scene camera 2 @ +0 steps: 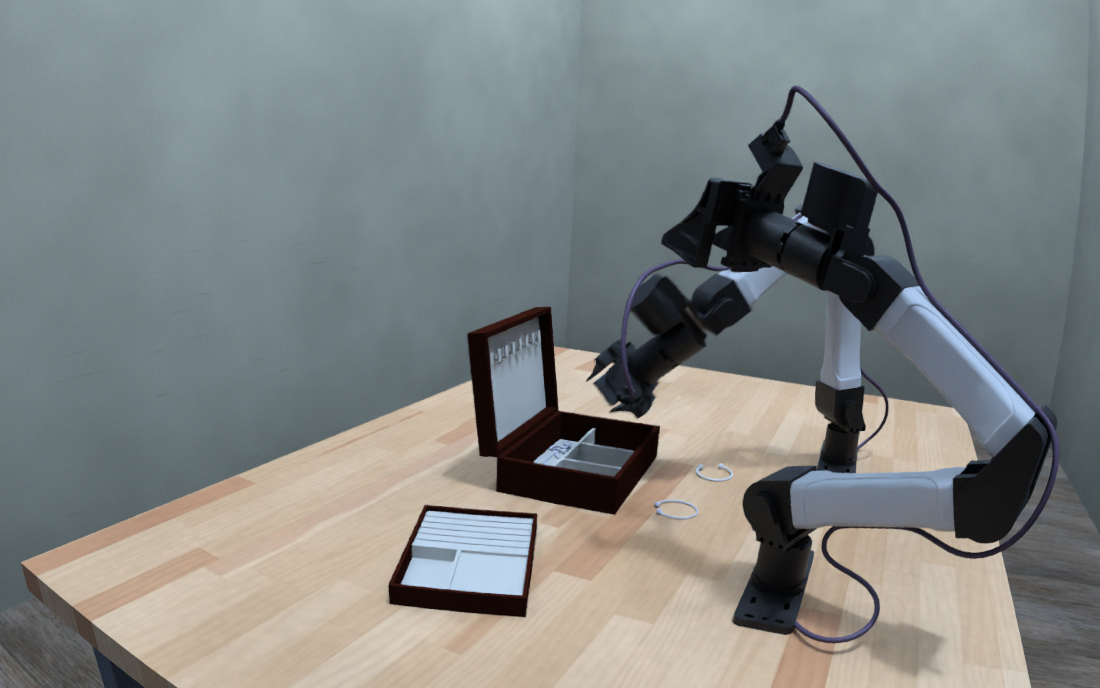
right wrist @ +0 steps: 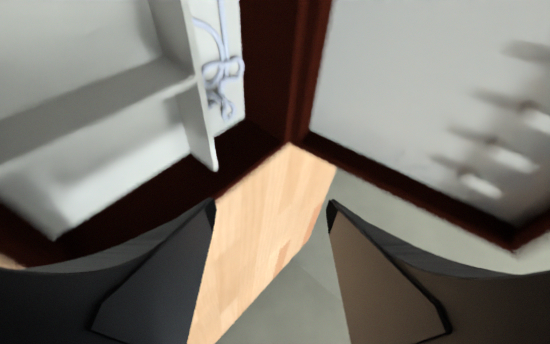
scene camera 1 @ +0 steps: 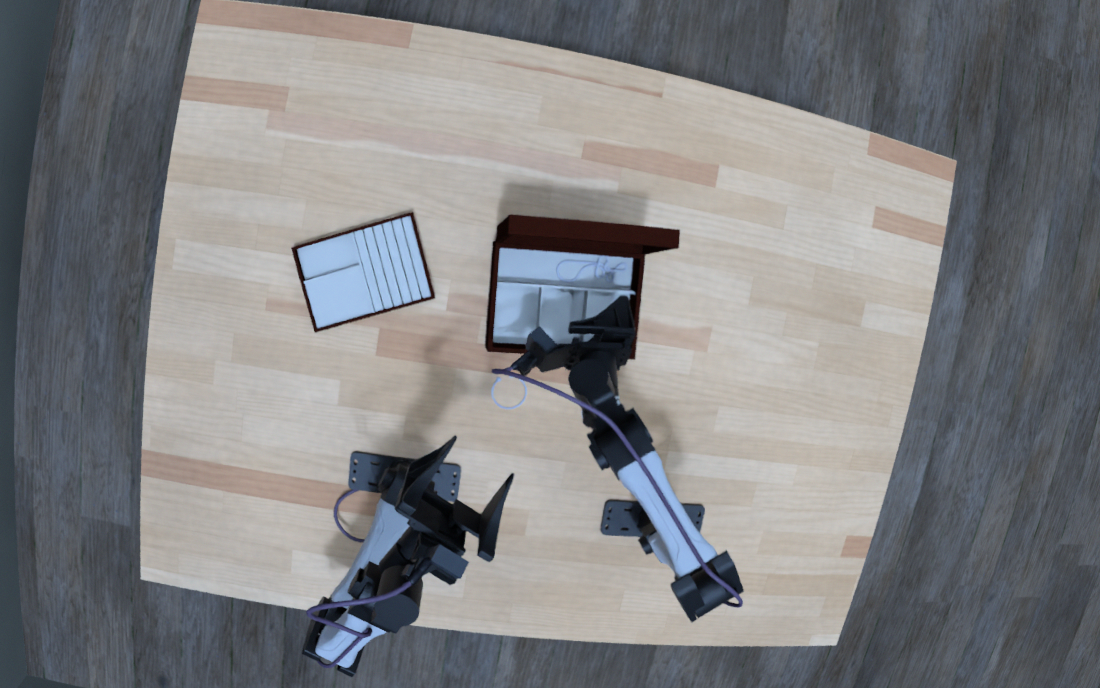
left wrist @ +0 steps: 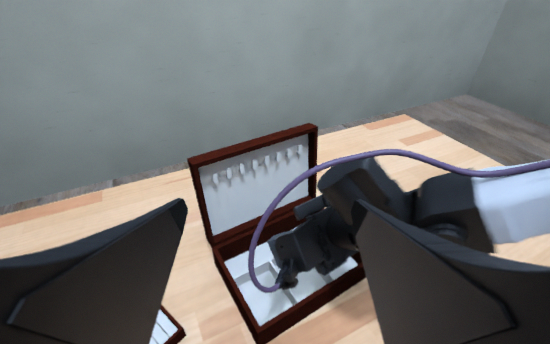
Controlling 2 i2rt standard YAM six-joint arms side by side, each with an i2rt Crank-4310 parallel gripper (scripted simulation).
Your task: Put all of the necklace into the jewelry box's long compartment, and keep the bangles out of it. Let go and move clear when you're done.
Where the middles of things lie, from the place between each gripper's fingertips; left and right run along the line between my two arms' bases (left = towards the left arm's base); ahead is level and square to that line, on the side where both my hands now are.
Right now the jewelry box (scene camera 2: pixel 518 393) is 1 cm ahead of my right hand (scene camera 1: pixel 619 307) and 8 cm to the left of it. Also, from my right hand: divided tray (scene camera 2: pixel 491 548) (4 cm behind, 42 cm to the left, 10 cm below).
I see my left gripper (scene camera 2: pixel 688 238) 270 mm above the jewelry box, 210 mm short of it and 120 mm to the left of it. The rest, counted from my left hand: divided tray: 380 mm below, 220 mm to the left, 160 mm ahead.
